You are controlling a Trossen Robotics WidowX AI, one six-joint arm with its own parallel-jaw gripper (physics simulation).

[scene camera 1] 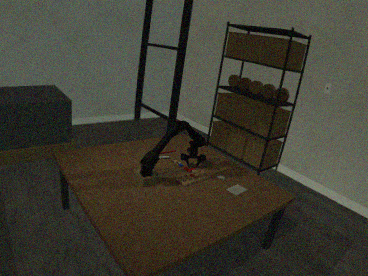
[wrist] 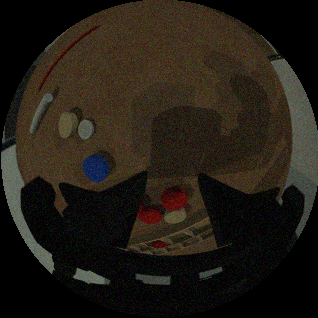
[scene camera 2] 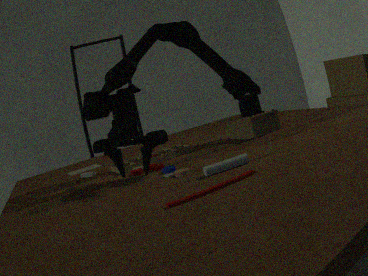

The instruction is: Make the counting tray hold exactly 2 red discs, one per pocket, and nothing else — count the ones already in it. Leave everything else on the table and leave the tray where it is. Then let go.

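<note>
The counting tray [scene camera 1: 185, 183] [wrist: 192, 231] is a beige pocketed tray, partly cut off by the gripper body in the wrist view. One red disc [wrist: 159, 244] lies in a pocket; no second red disc shows in the visible pockets. Outside the tray lie a red disc [wrist: 174, 199], another red disc [wrist: 150, 215] and a third red disc [wrist: 141, 208], mostly hidden behind the left finger. A pale beige disc [wrist: 175, 216] lies between them and the tray. My gripper [scene camera 1: 193, 165] [scene camera 2: 135, 175] [wrist: 172, 175] is open and empty, above the table beside the loose red discs.
A blue disc [scene camera 2: 168, 169] [wrist: 96, 168], a beige disc [wrist: 68, 124], a white disc [wrist: 86, 129], a white cylinder [scene camera 2: 225, 164] [wrist: 41, 113] and a red rod [scene camera 2: 210, 189] [wrist: 65, 52] lie on the table. A white square [scene camera 1: 237, 189] and a small white piece [scene camera 1: 221, 177] lie beyond the tray.
</note>
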